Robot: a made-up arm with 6 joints. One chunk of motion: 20 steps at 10 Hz.
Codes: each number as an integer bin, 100 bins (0 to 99) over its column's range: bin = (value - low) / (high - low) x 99, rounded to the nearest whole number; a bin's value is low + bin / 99 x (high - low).
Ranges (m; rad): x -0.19..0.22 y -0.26..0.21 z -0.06..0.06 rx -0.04..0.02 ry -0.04..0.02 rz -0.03..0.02
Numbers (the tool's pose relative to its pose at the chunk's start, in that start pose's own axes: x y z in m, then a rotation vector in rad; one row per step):
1: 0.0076 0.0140 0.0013 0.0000 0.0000 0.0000
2: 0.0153 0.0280 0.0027 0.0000 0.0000 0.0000
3: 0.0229 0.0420 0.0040 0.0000 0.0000 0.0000
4: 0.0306 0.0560 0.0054 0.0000 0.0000 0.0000
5: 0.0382 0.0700 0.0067 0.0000 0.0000 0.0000
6: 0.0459 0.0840 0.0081 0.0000 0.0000 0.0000
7: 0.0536 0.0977 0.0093 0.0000 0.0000 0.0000
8: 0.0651 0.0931 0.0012 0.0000 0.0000 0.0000
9: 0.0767 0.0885 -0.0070 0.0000 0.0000 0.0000
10: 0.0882 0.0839 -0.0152 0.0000 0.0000 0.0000
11: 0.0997 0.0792 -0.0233 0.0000 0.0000 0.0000
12: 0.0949 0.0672 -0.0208 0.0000 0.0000 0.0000
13: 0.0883 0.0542 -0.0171 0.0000 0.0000 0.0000
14: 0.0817 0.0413 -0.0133 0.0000 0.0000 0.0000
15: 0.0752 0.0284 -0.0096 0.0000 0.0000 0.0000
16: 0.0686 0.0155 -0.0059 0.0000 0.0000 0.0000
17: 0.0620 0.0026 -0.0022 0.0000 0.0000 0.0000
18: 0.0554 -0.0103 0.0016 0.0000 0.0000 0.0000
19: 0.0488 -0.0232 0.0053 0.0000 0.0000 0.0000
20: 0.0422 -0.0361 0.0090 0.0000 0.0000 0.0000
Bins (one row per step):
1: 48 58 51 66 66 59
2: 50 61 52 66 66 59
3: 51 64 53 66 66 59
4: 53 67 54 66 66 59
5: 55 70 55 66 66 59
6: 57 72 56 66 66 59
7: 59 75 57 66 66 59
8: 62 74 50 66 66 59
9: 64 73 44 66 66 59
10: 67 72 37 66 66 59
11: 70 71 30 66 66 59
12: 69 69 32 66 66 59
13: 67 66 35 66 66 59
14: 66 63 39 66 66 59
15: 64 61 42 66 66 59
16: 62 58 45 66 66 59
17: 61 55 48 66 66 59
18: 59 53 51 66 66 59
19: 58 50 54 66 66 59
20: 56 47 57 66 66 59

